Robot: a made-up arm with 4 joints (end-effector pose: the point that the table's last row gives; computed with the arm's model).
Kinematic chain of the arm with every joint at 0, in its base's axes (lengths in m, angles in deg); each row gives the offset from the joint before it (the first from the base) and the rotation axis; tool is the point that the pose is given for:
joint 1: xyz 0 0 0.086 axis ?
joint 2: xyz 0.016 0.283 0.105 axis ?
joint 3: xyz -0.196 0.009 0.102 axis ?
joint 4: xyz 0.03 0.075 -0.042 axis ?
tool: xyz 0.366 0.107 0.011
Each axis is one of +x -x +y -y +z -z.
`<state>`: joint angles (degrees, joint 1 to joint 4).
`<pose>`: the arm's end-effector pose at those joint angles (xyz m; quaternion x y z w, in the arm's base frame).
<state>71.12 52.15 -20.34 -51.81</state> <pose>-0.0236 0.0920 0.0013 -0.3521 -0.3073 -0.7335 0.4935</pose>
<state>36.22 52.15 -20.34 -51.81</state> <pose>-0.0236 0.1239 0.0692 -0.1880 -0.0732 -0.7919 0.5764</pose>
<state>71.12 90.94 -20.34 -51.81</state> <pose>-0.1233 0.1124 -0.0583 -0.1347 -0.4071 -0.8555 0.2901</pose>
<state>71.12 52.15 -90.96 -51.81</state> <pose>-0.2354 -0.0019 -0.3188 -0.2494 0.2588 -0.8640 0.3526</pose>
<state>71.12 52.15 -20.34 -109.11</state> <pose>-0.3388 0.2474 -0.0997 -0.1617 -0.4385 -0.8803 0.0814</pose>
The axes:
joint 1: -x
joint 2: -z
joint 3: -y
joint 4: +z

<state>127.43 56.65 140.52 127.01</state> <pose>0.2966 -0.2135 -0.2844 0.6641 -0.1878 -0.0592 0.7212</pose>
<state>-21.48 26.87 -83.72 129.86</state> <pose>-0.0804 0.4390 0.7838 0.7286 0.0236 0.5977 0.3338</pose>
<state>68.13 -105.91 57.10 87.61</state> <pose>-0.3650 0.1146 0.1720 -0.1209 -0.0977 -0.9869 0.0431</pose>
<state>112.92 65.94 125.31 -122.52</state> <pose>-0.2932 0.0392 -0.2383 0.2608 -0.8140 0.3988 0.3322</pose>
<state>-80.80 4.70 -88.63 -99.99</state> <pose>-0.2327 -0.1315 0.1148 -0.1099 0.7256 -0.1263 0.6675</pose>
